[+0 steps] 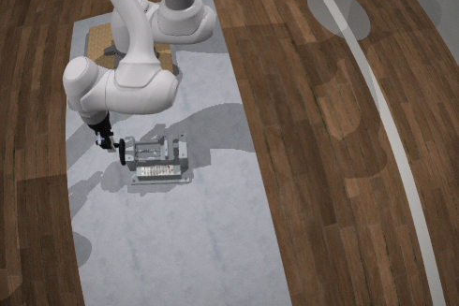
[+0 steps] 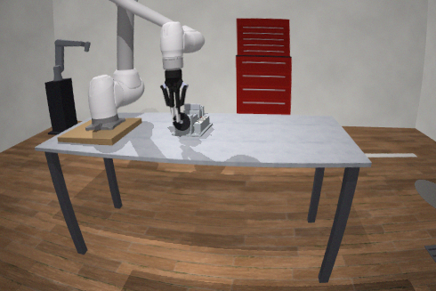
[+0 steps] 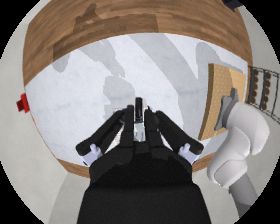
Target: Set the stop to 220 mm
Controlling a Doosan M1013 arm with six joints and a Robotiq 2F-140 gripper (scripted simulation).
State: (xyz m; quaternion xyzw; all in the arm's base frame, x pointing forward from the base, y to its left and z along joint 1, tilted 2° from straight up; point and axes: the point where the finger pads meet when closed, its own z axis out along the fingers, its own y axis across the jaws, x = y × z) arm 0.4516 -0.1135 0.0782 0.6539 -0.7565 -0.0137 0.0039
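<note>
The black handwheel is 10 mm ahead of my hand, 20 mm to the left of it and 20 mm below it. The rest, counted from my hand: grey stop fixture: 50 mm ahead, 180 mm to the left, 30 mm below.
</note>
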